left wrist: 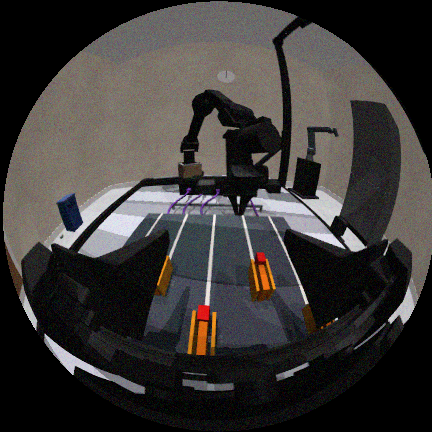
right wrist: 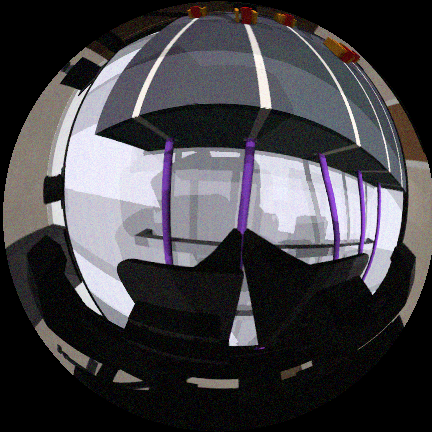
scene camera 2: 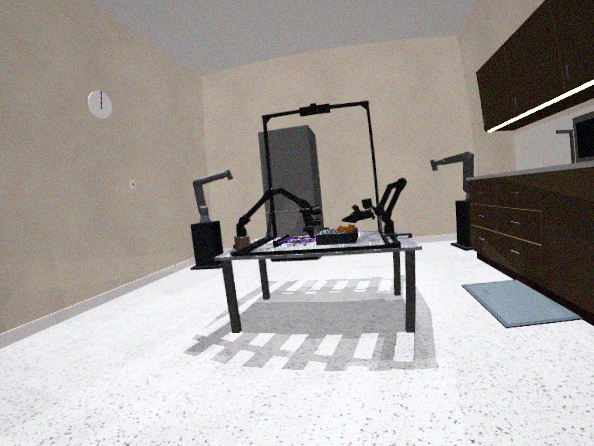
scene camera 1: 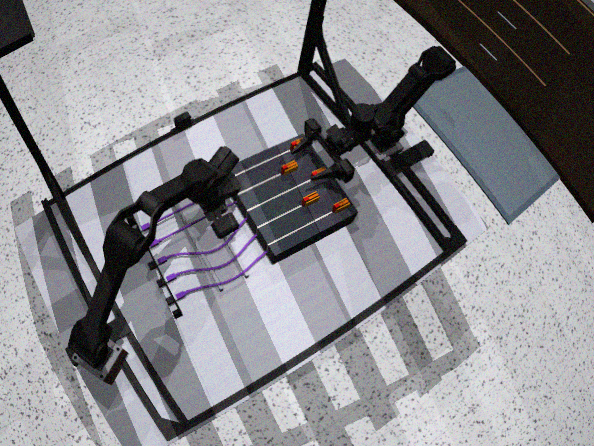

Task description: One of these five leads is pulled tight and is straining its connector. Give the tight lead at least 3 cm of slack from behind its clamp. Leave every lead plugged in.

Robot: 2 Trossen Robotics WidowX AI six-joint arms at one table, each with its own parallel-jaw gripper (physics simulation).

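Places are measured from the left arm's base along level axes (x ahead, y left, z up), in metres.
Where they show: left gripper, between the fingertips: [left wrist: 228, 235] [scene camera 2: 342, 219] [scene camera 1: 301, 166]; right gripper, between the fingertips: [right wrist: 239, 234] [scene camera 2: 313, 238] [scene camera 1: 215, 212]; left arm's base, origin of its link: [scene camera 2: 389, 233] [scene camera 1: 382, 141]; right arm's base, origin of its link: [left wrist: 188, 162] [scene camera 2: 241, 236] [scene camera 1: 96, 353].
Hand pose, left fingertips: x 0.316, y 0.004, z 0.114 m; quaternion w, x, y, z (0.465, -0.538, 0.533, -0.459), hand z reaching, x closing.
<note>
Things, the pixels of their top centre, and the offset from my left fingertips. "spot": a spot on its surface instead.
- dark connector rail, a spot on its surface: [scene camera 1: 177, 314] spot: dz -0.103, dx +0.449, dy +0.148 m
- thin dark bar, a spot on its surface: [right wrist: 195, 242] spot: dz -0.119, dx +0.228, dy -0.077 m
Five purple leads run from a dark connector rail [scene camera 1: 177, 314] to a dark block [scene camera 1: 290, 222] [left wrist: 227, 250] [right wrist: 200, 80]. White lines cross the block to orange-and-red clips [scene camera 1: 310, 199] [left wrist: 262, 280]. In scene camera 1 the three front leads curve; the two back ones look straighter, partly hidden by the arm. My right gripper [scene camera 2: 310, 234] [left wrist: 237, 220] [right wrist: 239, 234] is shut on the second lead from the left in the right wrist view [right wrist: 247, 190], in front of the block. My left gripper [scene camera 1: 302, 161] [scene camera 2: 345, 220] [left wrist: 228, 235] is open and empty above the clips. The plugs are hidden in the right wrist view.
Neighbouring leads [right wrist: 167, 200] [right wrist: 330, 200] hang on both sides of the right fingers. A thin dark bar [right wrist: 195, 242] lies below the leads. A black frame [scene camera 1: 320, 347] borders the table, with tall posts at the back.
</note>
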